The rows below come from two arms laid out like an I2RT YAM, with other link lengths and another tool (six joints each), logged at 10 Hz.
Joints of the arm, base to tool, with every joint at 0 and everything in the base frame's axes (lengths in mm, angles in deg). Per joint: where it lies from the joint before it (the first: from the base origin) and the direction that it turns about. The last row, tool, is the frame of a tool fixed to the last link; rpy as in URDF.
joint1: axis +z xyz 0 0 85
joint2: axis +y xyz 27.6 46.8 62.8
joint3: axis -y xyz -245.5 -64 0
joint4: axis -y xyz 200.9 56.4 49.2
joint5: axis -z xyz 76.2 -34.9 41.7
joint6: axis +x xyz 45.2 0 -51.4
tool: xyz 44 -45 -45 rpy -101.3 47 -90
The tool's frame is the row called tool.
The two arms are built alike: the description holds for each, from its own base.
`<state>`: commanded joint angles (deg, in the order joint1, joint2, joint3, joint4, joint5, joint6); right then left.
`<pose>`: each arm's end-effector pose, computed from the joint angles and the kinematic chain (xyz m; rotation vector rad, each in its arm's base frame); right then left.
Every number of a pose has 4 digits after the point. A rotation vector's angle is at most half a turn.
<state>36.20 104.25 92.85 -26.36 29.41 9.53 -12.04 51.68 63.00 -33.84 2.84 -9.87</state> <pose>0.3363 0.1574 0.2625 -1.1310 2.0196 -0.3564 0.1801 -0.0917 0.3230 -0.8011 2.0257 -0.5910</pose>
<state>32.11 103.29 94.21 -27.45 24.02 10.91 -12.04 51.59 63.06 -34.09 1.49 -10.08</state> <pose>0.3461 0.1409 0.2682 -1.0786 2.0344 -0.2710 0.1811 -0.0899 0.3227 -0.8202 2.0153 -0.5714</pose>
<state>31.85 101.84 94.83 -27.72 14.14 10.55 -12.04 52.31 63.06 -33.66 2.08 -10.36</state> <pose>0.3457 0.1531 0.2736 -1.1619 1.9634 -0.0870 0.1833 -0.0915 0.3220 -0.8202 2.0244 -0.5812</pose>
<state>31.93 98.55 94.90 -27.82 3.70 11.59 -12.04 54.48 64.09 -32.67 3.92 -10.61</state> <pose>0.3366 0.1668 0.2882 -1.2164 1.8588 0.1192 0.1898 -0.0959 0.3244 -0.8051 2.0422 -0.6116</pose>
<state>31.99 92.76 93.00 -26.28 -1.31 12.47 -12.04 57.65 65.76 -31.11 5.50 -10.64</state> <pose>0.3214 0.1679 0.3132 -1.2067 1.7464 0.2130 0.2010 -0.1007 0.3278 -0.7876 2.0546 -0.6372</pose>
